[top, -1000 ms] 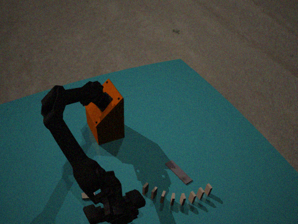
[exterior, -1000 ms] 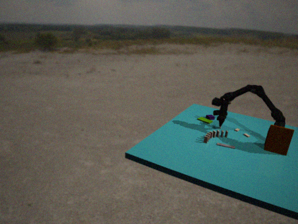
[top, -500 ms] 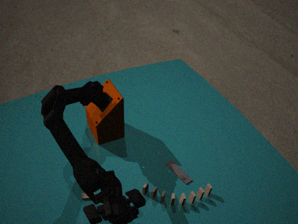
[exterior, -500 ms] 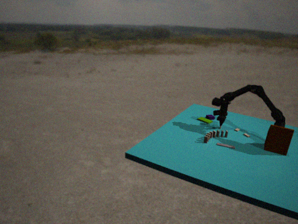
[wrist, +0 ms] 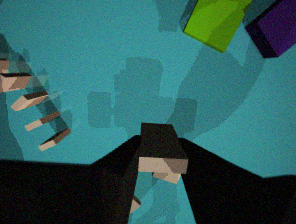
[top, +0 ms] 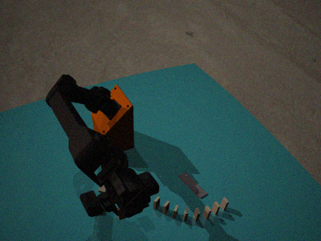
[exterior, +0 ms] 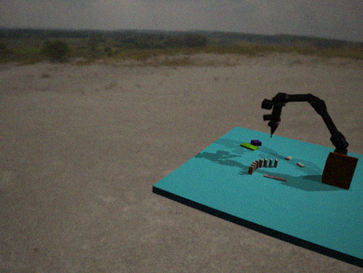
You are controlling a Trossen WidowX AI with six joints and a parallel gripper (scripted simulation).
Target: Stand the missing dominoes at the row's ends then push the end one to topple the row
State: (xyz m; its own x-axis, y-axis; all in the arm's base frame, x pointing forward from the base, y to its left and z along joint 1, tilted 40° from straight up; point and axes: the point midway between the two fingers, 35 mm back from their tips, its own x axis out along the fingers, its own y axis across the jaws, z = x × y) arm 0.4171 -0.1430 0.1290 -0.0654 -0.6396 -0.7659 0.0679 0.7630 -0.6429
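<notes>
The green slab is 16 cm below my gripper tip, 14 cm ahead of it and 10 cm to the right of it. Round my gripper tip: flat grey strip 31 cm to the left, 16 cm below, 7 cm behind; purple block 19 cm to the right, 15 cm below, 11 cm ahead.
</notes>
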